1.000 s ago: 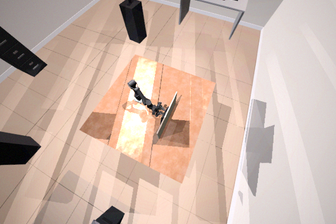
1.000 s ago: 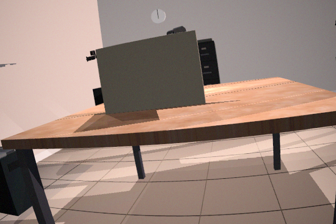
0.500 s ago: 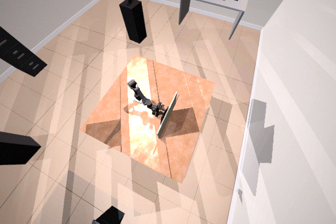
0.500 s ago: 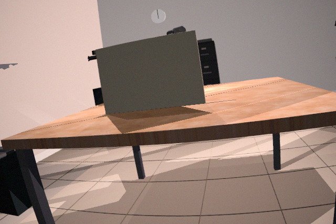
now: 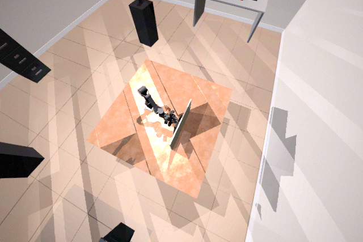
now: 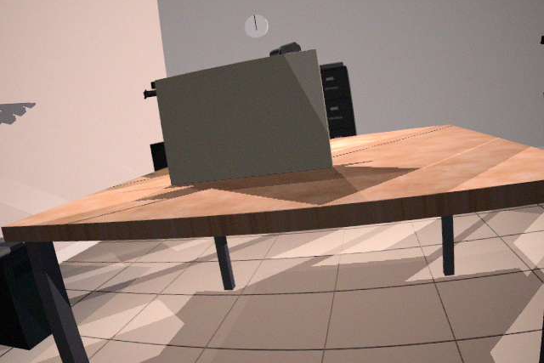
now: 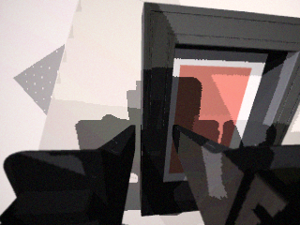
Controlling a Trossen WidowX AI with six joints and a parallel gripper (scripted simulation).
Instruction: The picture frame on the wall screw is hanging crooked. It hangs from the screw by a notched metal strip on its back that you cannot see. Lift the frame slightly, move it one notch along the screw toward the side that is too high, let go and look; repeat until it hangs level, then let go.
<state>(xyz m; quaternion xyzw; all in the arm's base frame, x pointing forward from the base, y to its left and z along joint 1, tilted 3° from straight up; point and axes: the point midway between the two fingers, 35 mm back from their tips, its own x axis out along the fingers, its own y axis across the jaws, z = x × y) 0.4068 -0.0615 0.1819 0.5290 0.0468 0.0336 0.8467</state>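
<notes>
The picture frame lies 10 mm ahead of my gripper tip, 20 mm to the right of it and 50 mm below it. Round my gripper tip: wall panel: 20 mm ahead, 60 mm below.
</notes>
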